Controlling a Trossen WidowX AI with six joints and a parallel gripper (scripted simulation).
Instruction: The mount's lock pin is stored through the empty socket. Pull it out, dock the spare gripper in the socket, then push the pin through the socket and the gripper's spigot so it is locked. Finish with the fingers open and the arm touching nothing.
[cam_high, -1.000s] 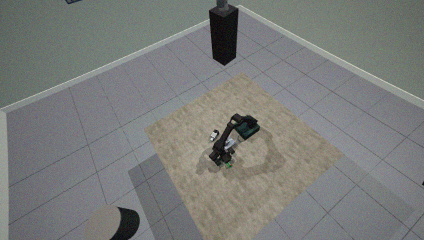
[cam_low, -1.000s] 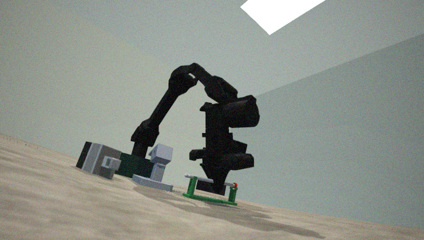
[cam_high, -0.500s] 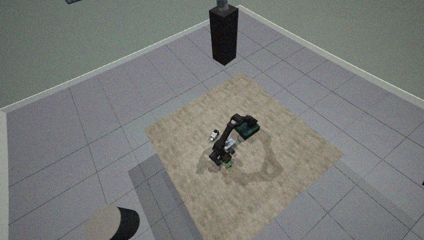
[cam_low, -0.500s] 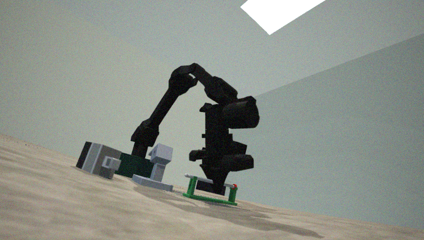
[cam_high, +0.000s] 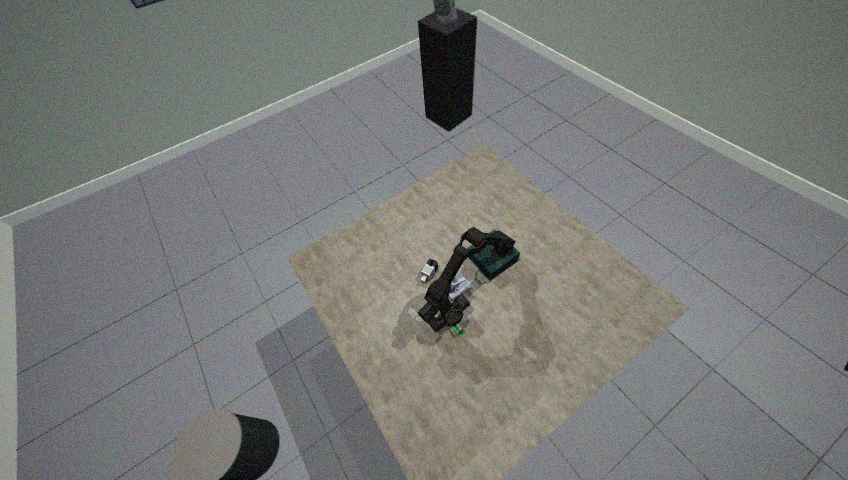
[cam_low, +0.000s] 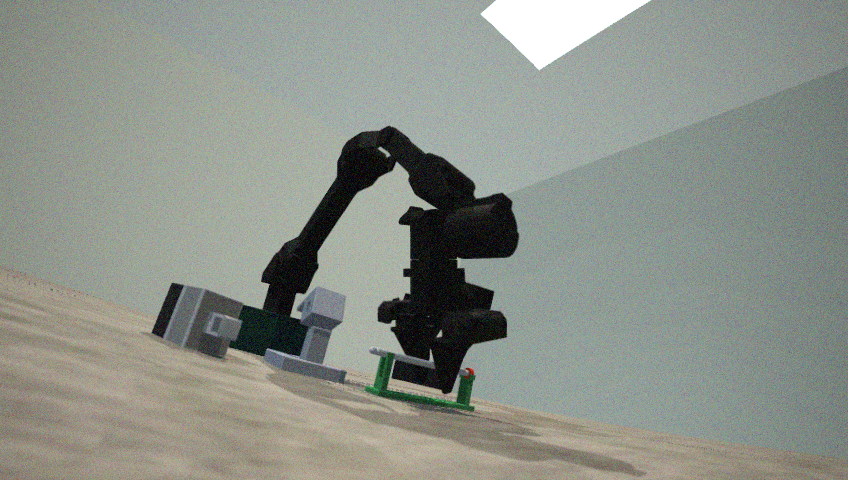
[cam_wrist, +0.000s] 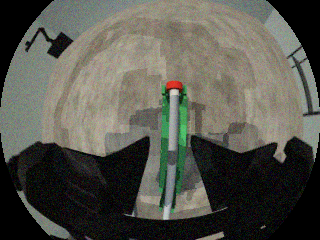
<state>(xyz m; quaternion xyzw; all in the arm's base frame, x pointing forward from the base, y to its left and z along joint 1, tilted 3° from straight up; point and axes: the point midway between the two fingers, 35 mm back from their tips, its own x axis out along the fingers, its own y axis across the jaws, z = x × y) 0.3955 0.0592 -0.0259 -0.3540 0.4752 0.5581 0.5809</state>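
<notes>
Right now the rack is 1 cm to the right of my gripper tip. From my gripper tip the other things lie so: socket 12 cm behind, 11 cm to the right, 3 cm above; then spare gripper 9 cm behind, 26 cm to the right, 1 cm above.
</notes>
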